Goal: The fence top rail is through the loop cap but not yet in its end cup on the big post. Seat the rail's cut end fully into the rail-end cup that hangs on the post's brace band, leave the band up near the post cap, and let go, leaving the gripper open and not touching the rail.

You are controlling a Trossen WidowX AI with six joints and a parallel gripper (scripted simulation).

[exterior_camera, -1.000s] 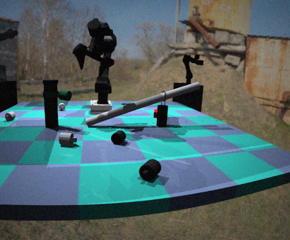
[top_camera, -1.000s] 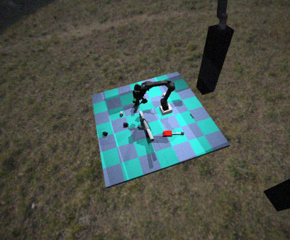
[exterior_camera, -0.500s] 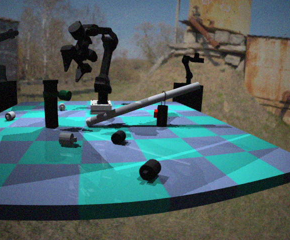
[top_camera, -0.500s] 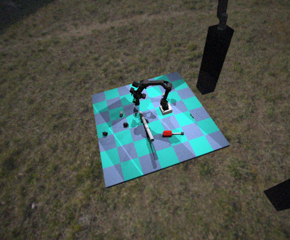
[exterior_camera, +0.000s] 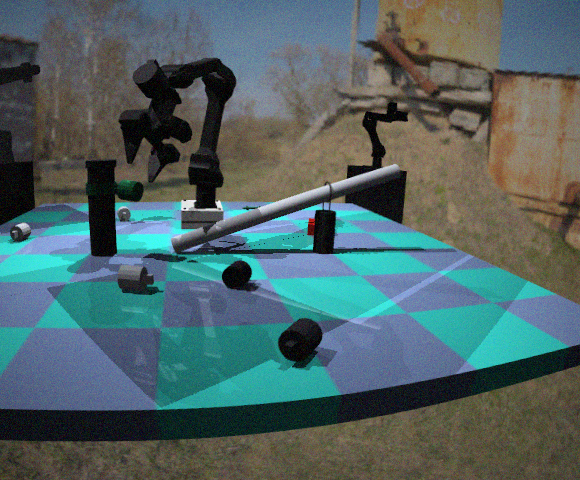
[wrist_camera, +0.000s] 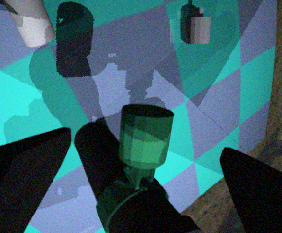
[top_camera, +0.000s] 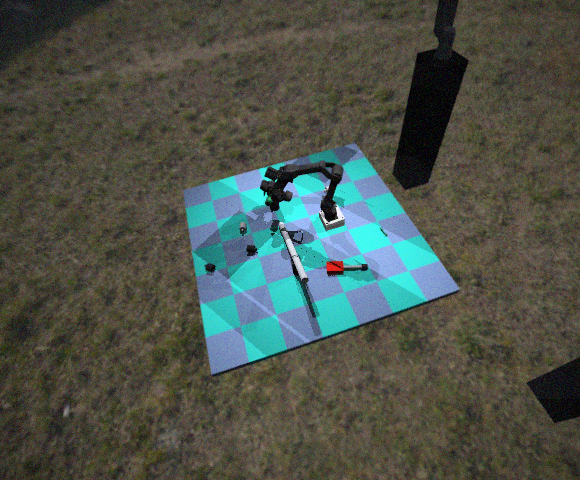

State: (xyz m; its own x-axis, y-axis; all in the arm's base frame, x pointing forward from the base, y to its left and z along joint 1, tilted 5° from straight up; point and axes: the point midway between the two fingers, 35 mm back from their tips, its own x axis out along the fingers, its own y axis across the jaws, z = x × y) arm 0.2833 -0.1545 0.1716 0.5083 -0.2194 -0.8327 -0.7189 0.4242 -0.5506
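Now: gripper tip 3 cm to the left of the green rail-end cup, 3 cm above it and 1 cm short of it. From my gripper tip the other things lie so: red-headed tool: 50 cm to the left, 28 cm behind, 16 cm below; short black post: 41 cm to the left, 7 cm below, 1 cm behind.
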